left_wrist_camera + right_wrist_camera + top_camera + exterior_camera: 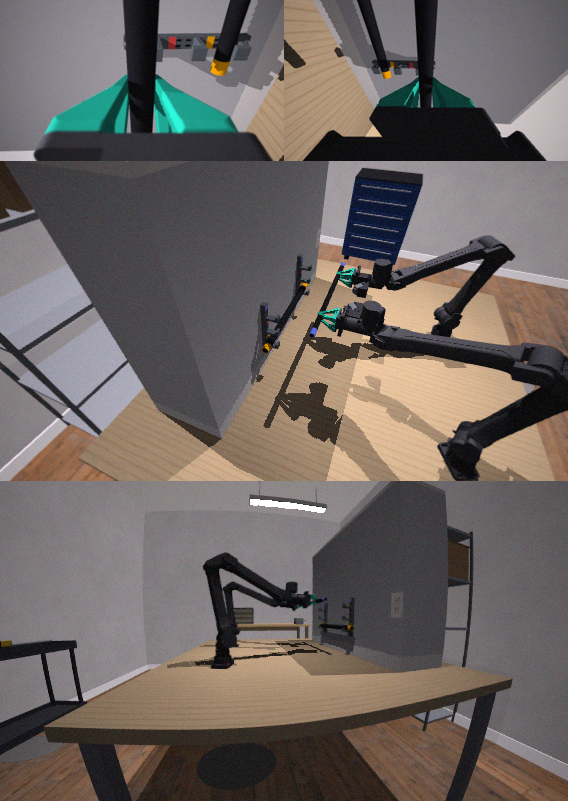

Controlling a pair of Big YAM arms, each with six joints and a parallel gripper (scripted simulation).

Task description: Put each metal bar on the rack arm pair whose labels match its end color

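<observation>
My left hand is 150 mm to the left of the blue-ended bar and 10 mm past it. From my left hand the other things lie so: orange-ended bar: 180 mm ahead, 170 mm below, 160 mm to the right; then grey wall block: 360 mm ahead, 190 mm to the right, 110 mm above.
</observation>
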